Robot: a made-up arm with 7 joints.
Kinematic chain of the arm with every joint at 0, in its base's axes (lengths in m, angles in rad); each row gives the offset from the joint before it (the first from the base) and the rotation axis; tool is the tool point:
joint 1: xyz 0 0 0.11 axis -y
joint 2: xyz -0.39 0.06 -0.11 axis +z
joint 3: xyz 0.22 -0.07 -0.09 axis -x
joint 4: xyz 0 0.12 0.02 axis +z
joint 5: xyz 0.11 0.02 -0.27 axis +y
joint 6: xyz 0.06 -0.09 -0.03 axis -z
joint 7: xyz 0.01 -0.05 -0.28 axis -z
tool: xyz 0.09 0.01 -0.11
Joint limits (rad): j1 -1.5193..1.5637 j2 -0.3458..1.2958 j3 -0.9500..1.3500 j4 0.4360..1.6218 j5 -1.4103..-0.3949 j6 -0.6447..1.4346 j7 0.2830..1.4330
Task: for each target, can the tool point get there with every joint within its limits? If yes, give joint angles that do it. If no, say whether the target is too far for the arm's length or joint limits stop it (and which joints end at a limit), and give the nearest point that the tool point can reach.
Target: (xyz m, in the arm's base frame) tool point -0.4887 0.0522 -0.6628
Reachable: yes | joints -0.7376 0.1436 0.6074 1.1922 -0.5701 0.8742 0.7270
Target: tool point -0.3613 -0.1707 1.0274
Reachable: no: joint limits stop it (at a limit: joint 2, joint 3, joint 4, joint 5, joint 6, joint 7) | nearest point -0.2890 0.4237 0.8439 | short by 0.626 m
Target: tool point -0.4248 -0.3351 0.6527
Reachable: no: joint limits stop it (at a limit: joint 1, joint 2, joint 3, joint 4, joint 5, joint 6, joint 7) | nearest point -0.6831 -0.6604 0.3739 | short by 0.500 m
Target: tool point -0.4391 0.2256 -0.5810
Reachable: yes | joints -0.8716 0.1700 0.5722 0.9678 -1.1491 1.1592 0.7045
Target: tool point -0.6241 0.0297 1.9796
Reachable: no: too far | nearest point -0.4194 0.5029 1.0919 | short by 1.027 m
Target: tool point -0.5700 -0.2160 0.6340
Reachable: no: joint limits stop it (at a limit: joint 1, joint 2, joint 3, joint 4, joint 5, joint 6, joint 7) | nearest point -0.8852 -0.5012 0.3802 | short by 0.495 m
